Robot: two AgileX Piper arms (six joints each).
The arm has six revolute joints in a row. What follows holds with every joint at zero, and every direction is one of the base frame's.
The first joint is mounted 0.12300 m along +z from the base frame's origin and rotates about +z.
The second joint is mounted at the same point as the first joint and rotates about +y.
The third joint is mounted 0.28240 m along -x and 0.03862 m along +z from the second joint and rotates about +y.
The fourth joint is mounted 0.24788 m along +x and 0.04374 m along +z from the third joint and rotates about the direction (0.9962, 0, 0.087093).
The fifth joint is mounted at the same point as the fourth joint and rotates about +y.
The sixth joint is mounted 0.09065 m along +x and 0.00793 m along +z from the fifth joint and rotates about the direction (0.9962, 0, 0.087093).
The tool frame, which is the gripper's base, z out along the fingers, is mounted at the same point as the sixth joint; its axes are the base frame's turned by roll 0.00, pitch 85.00 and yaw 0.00 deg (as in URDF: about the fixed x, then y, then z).
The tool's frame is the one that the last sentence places.
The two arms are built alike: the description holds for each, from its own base.
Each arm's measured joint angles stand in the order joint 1, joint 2, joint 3, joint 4, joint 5, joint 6.
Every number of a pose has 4 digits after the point.
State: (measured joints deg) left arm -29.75 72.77 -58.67 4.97 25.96 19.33; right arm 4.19 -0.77 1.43 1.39 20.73 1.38
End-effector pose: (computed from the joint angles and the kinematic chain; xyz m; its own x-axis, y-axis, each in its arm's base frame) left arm 0.2438 -0.1354 0.3341 -0.2661 0.6166 -0.7409 0.6299 0.6931 0.3506; right arm 0.0526 0.0046 0.1730 -0.2848 0.0260 -0.9582 -0.0680 0.9966 0.0473
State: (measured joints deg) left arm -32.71 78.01 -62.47 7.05 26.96 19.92; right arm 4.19 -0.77 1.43 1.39 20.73 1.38
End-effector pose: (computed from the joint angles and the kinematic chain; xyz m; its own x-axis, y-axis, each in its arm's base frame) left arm 0.2568 -0.1589 0.3279 -0.2359 0.6756 -0.6985 0.6760 0.6305 0.3815; right arm 0.0526 0.0046 0.1730 -0.2848 0.0260 -0.9582 -0.0680 0.9966 0.0473
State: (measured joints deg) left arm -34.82 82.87 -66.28 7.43 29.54 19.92; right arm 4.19 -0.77 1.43 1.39 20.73 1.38
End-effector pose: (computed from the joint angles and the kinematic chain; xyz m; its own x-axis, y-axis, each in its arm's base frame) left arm 0.2676 -0.1791 0.3197 -0.2460 0.7115 -0.6583 0.7141 0.5922 0.3733; right arm 0.0526 0.0046 0.1730 -0.2848 0.0260 -0.9582 -0.0680 0.9966 0.0473
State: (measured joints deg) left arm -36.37 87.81 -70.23 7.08 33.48 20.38; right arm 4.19 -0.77 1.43 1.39 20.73 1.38
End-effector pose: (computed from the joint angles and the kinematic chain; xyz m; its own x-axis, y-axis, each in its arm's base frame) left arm 0.2779 -0.1970 0.3083 -0.2728 0.7498 -0.6028 0.7522 0.5569 0.3522; right arm 0.0526 0.0046 0.1730 -0.2848 0.0260 -0.9582 -0.0680 0.9966 0.0473
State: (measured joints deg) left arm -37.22 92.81 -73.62 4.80 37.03 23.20; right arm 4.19 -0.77 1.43 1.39 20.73 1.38
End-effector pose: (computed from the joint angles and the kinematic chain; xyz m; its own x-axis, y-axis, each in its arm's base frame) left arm 0.2878 -0.2129 0.2922 -0.2890 0.7896 -0.5412 0.7975 0.5114 0.3202; right arm 0.0526 0.0046 0.1730 -0.2848 0.0260 -0.9582 -0.0680 0.9966 0.0473
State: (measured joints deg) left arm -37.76 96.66 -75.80 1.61 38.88 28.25; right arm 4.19 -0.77 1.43 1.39 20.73 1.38
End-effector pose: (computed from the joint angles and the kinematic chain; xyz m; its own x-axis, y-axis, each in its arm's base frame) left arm 0.2942 -0.2258 0.2773 -0.2642 0.8275 -0.4955 0.8437 0.4472 0.2969; right arm 0.0526 0.0046 0.1730 -0.2848 0.0260 -0.9582 -0.0680 0.9966 0.0473
